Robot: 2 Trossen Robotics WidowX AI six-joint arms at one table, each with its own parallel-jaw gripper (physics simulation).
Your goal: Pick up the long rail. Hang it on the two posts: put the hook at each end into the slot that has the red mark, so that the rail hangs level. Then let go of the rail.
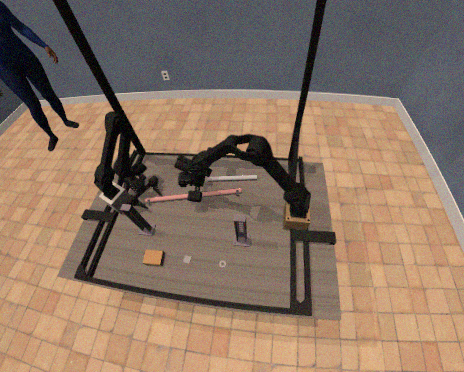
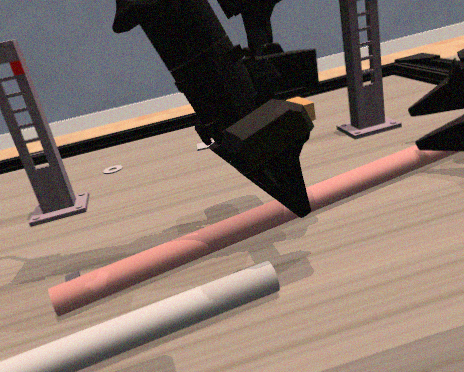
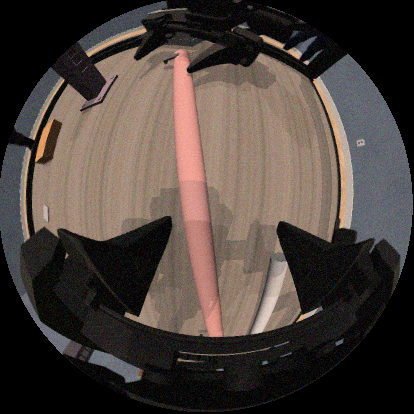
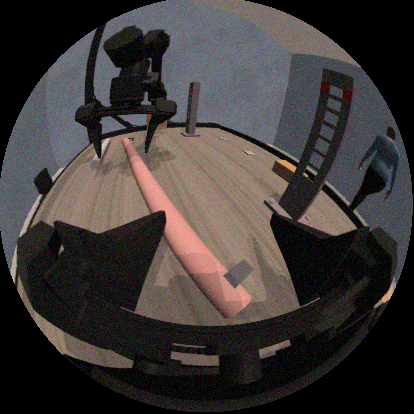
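Pixels of known places: left gripper, fingertip midpoint: (image 1: 195, 189) (image 2: 287, 201) (image 3: 227, 224) (image 4: 121, 154); right gripper, fingertip midpoint: (image 1: 155, 202) (image 2: 412, 128) (image 3: 158, 62) (image 4: 220, 217); left arm's base, link origin: (image 1: 298, 210); right arm's base, link origin: (image 1: 111, 192).
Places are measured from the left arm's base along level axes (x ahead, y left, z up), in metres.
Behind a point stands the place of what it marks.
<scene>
The long pink rail (image 1: 172, 197) {x 0.587, y -0.038, z -0.071 m} (image 2: 150, 262) {x 0.343, y -0.114, z -0.074 m} (image 3: 190, 150) {x 0.534, y -0.058, z -0.068 m} (image 4: 185, 245) {x 0.671, y -0.027, z -0.069 m} lies on the table, with a grey hook (image 4: 238, 273) {x 0.705, y 0.000, z -0.071 m} (image 2: 73, 276) {x 0.275, y -0.107, z -0.072 m} at each end. One post (image 1: 241, 232) {x 0.224, y 0.110, z -0.034 m} (image 2: 50, 185) {x 0.225, y 0.106, z -0.053 m} (image 4: 193, 110) {x 0.243, y 0.120, z 0.006 m} and the other post (image 2: 367, 100) {x 0.662, y 0.122, z -0.049 m} (image 3: 82, 75) (image 4: 295, 197) {x 0.666, y 0.122, z -0.060 m} stand upright; red marks (image 2: 18, 68) (image 4: 325, 87) show near their tops. My left gripper (image 1: 194, 187) {x 0.479, y -0.094, z -0.061 m} (image 3: 227, 224) {x 0.479, y -0.094, z -0.061 m} (image 4: 121, 154) {x 0.479, y -0.094, z -0.061 m} is open above the rail's middle part, which runs between its fingers. My right gripper (image 2: 414, 129) {x 0.661, y 0.005, z -0.060 m} (image 3: 158, 62) {x 0.661, y 0.005, z -0.060 m} (image 4: 220, 217) {x 0.661, y 0.005, z -0.060 m} is open around the rail's other end, touching nothing visibly.
A white rod (image 1: 232, 178) {x 0.312, y -0.185, z -0.073 m} (image 2: 150, 320) {x 0.342, y -0.198, z -0.073 m} (image 3: 271, 295) {x 0.383, y -0.176, z -0.070 m} lies beside the rail, near one left finger. An orange block (image 1: 153, 257) {x 0.576, y 0.263, z -0.064 m} (image 3: 49, 142) {x 0.573, y 0.230, z -0.076 m} (image 4: 284, 170) {x 0.578, y 0.230, z -0.074 m}, a white square (image 1: 187, 259) {x 0.437, y 0.240, z -0.091 m} (image 2: 205, 146) {x 0.436, y 0.231, z -0.091 m} and a washer lie on the posts' side. A black frame edges the table.
</scene>
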